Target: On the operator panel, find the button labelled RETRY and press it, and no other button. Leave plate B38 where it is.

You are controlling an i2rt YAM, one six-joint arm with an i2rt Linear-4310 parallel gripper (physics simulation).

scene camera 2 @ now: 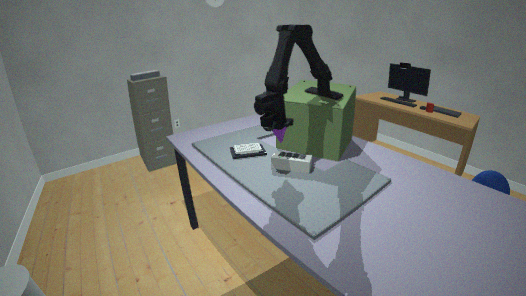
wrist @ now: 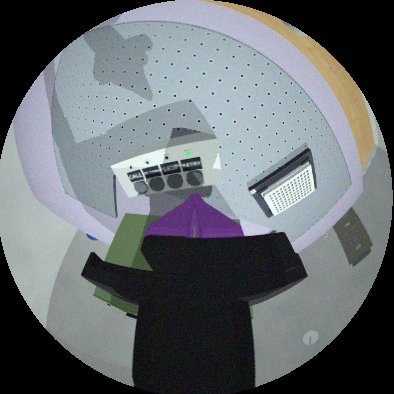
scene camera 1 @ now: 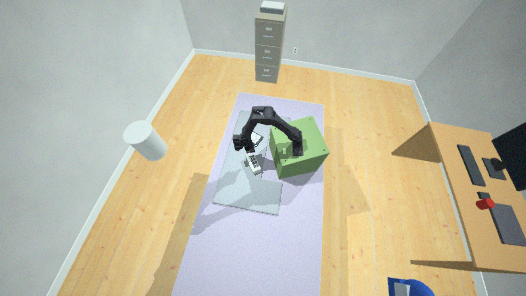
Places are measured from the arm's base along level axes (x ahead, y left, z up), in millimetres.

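Where they show: gripper, between the fingertips: (scene camera 2: 281, 142) (wrist: 194, 198) (scene camera 1: 251, 152); arm's base, origin of its link: (scene camera 2: 323, 93) (scene camera 1: 297, 143).
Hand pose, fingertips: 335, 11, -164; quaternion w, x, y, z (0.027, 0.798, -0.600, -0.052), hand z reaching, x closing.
Observation:
Things, the pixels of their top centre, and the offset from my fingertips, as dx, dy, dz. Level surfaces: height alone.
- operator panel, centre of its top: (wrist: 160, 173) (scene camera 2: 292, 155) (scene camera 1: 253, 161) -17, +48, -54
- RETRY button, centre of its top: (wrist: 194, 178) -12, -1, -54
- CALL button, centre of its top: (wrist: 140, 187) -54, +79, -54
- white perforated plate, centre of its top: (wrist: 292, 192) (scene camera 2: 247, 147) (scene camera 1: 252, 136) +10, -211, -83
- grey perforated board, height of its surface: dz -109
- lilac table, height of its surface: dz -122
The operator panel (scene camera 1: 254, 165) (scene camera 2: 291, 163) (wrist: 166, 158) is a pale box with a row of dark round buttons. In the wrist view, the RETRY button (wrist: 194, 178) is at the right end of the row, under its label, and a green light (wrist: 188, 153) is lit above that label. The CALL button (wrist: 141, 188) is at the left end. My gripper (scene camera 2: 281, 141) (wrist: 194, 198) has purple fingers, shut and empty, raised above the panel and clear of the buttons. A white perforated plate (scene camera 1: 256, 138) (scene camera 2: 247, 148) (wrist: 290, 189) sits in a dark holder beside the panel; its name is not readable.
The panel and plate holder stand on a grey perforated board (scene camera 1: 248, 194) (scene camera 2: 320, 210) (wrist: 240, 95) on the lilac table (scene camera 1: 250, 250) (scene camera 2: 425, 200). The green block (scene camera 1: 302, 145) (scene camera 2: 315, 125) (wrist: 125, 240) bearing the arm stands close beside the panel.

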